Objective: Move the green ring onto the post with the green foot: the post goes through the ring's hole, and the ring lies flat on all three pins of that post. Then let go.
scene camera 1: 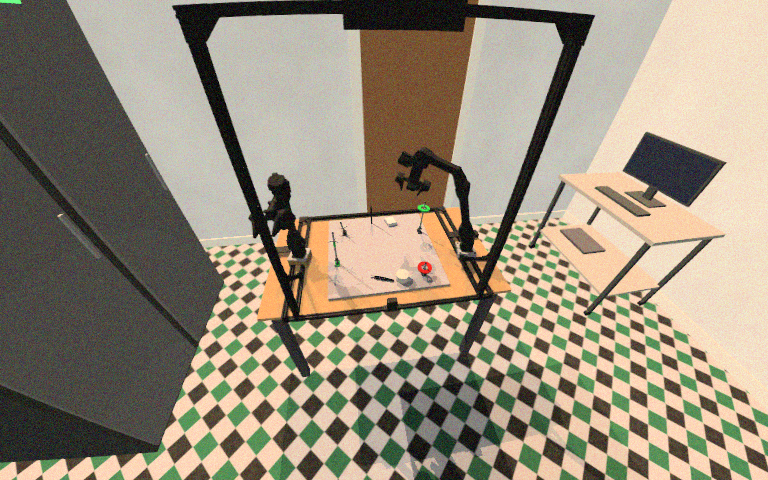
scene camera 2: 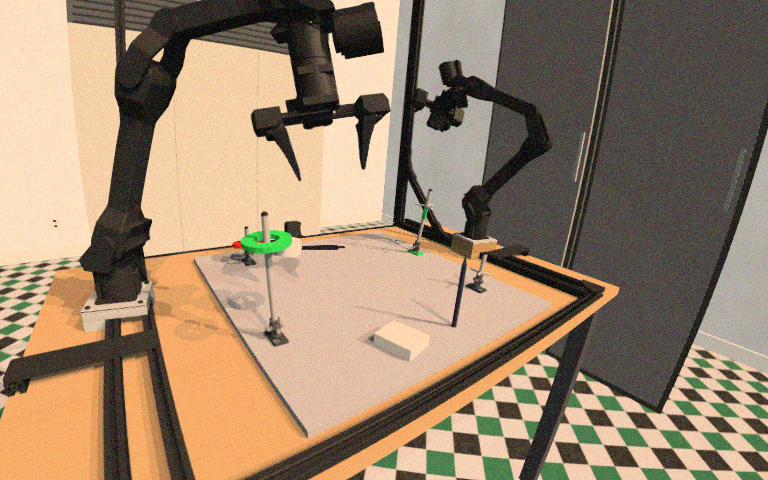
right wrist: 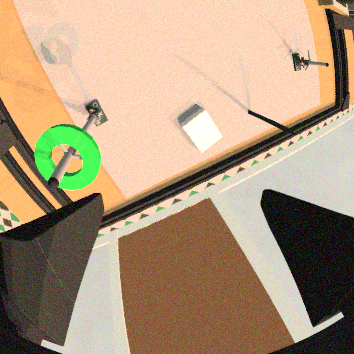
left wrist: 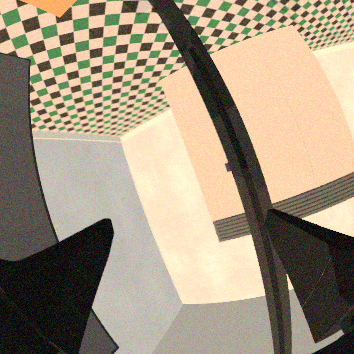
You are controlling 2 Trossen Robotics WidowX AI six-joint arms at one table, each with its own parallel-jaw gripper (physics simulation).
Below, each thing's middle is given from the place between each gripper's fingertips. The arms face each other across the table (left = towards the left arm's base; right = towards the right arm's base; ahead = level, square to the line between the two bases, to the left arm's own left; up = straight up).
I see the green ring (scene camera 2: 249,243) 20 mm behind my right hand, 90 mm to the right of it and 90 mm below it. Round my right hand: white block (scene camera 2: 399,339) (80 mm ahead, 90 mm to the left, 250 mm below).
Right now my left hand is 600 mm short of the white block, 520 mm to the left of it and 390 mm above it. From my left hand the other things lie so: green ring 500 mm ahead, 700 mm to the right, 240 mm below.
